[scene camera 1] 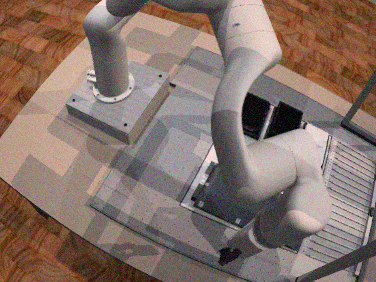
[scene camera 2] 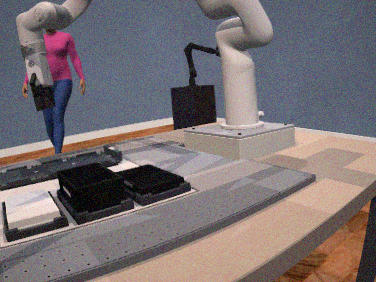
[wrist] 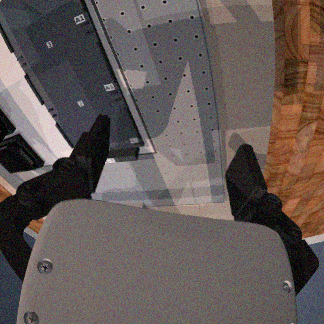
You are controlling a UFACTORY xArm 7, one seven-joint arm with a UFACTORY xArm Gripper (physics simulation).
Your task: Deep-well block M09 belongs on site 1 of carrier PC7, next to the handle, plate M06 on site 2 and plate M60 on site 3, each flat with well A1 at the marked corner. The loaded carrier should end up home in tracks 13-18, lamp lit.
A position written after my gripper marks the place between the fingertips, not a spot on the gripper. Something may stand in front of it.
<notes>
My gripper (scene camera 2: pixel 46 108) is open, holding nothing. Also in view: a dark carrier (scene camera 1: pixel 211 196).
The dark carrier shows as well in the wrist view (wrist: pixel 65 64). My gripper also shows in scene camera 1 (scene camera 1: pixel 241 242) and in the wrist view (wrist: pixel 172 145).
</notes>
